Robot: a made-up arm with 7 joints.
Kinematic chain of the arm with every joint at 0, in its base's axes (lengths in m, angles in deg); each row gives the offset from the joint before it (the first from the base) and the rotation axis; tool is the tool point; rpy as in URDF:
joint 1: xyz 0 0 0.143 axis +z
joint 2: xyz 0 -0.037 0.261 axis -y
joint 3: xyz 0 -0.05 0.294 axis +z
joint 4: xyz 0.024 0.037 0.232 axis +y
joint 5: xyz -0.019 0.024 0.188 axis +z
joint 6: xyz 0 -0.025 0.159 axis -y
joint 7: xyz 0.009 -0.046 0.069 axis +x
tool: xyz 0 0 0 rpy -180 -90 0
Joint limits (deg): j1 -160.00..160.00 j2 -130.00..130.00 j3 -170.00..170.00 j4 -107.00..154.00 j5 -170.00..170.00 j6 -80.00..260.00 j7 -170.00..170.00
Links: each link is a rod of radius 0.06 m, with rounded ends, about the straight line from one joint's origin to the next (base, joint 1, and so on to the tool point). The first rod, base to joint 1, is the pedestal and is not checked.
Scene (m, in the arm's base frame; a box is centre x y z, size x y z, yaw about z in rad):
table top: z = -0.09
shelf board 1: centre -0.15 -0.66 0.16 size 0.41 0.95 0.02 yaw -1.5
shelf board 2: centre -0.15 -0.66 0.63 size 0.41 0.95 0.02 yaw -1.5
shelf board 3: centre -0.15 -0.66 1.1 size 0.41 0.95 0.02 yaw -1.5
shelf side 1: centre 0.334 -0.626 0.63 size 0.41 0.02 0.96 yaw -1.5
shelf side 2: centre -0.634 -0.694 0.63 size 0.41 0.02 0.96 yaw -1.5
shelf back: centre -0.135 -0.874 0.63 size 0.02 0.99 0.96 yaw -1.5
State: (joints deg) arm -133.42 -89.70 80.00 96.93 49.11 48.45 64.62
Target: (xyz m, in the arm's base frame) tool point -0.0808 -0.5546 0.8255
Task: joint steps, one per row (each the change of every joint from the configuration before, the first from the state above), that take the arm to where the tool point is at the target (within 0.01 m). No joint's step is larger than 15 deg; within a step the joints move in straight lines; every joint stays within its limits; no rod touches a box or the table.
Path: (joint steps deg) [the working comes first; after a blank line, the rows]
Joints at the target: -132.92 -55.59 104.86 76.36 46.22 46.36 64.62
Straight joint move there: touches shelf board 2.

1: -6.64 4.61 -7.84 11.22 5.56 -1.54 0.47
2: -6.65 4.61 -7.83 11.23 5.57 -1.54 0.46
3: -6.64 4.61 -7.84 11.22 5.56 -1.54 0.47
4: -6.65 4.61 -7.84 11.22 5.56 -1.55 0.47
5: 0.44 2.27 13.49 -5.87 -2.92 0.60 -0.31
6: 0.45 2.27 13.50 -5.88 -2.92 0.59 -0.32
7: 0.44 2.26 13.49 -5.87 -2.92 0.59 -0.31
8: 0.45 2.27 13.49 -5.88 -2.93 0.60 -0.31
9: 0.44 2.26 13.49 -5.88 -2.92 0.59 -0.31
10: 0.44 2.27 13.49 -5.87 -2.92 0.59 -0.31
11: 8.14 0.69 -8.25 -10.07 -2.54 0.18 0.00
12: 8.14 0.69 -8.25 -10.07 -2.53 0.17 0.00
13: 8.14 0.69 -8.24 -10.07 -2.54 0.17 0.00

